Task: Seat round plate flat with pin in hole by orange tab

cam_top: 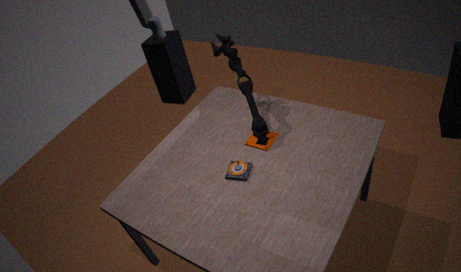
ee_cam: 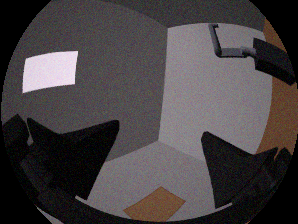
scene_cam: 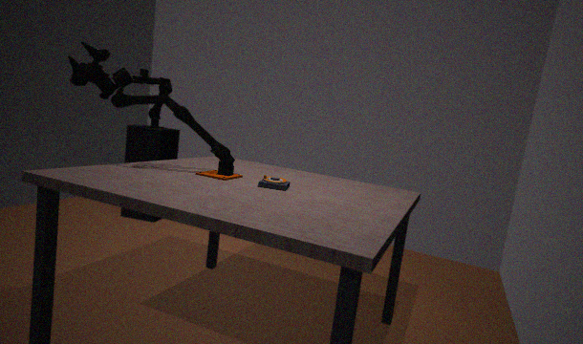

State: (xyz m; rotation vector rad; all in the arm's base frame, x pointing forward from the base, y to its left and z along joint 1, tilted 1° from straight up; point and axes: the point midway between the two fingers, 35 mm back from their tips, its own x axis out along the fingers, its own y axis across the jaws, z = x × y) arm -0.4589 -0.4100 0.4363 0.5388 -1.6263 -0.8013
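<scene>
The round plate lies 710 mm ahead of my gripper tip, 370 mm to the left of it and 430 mm below it. Also, from my gripper tip: grey base (730 mm ahead, 380 mm to the left, 440 mm below).
</scene>
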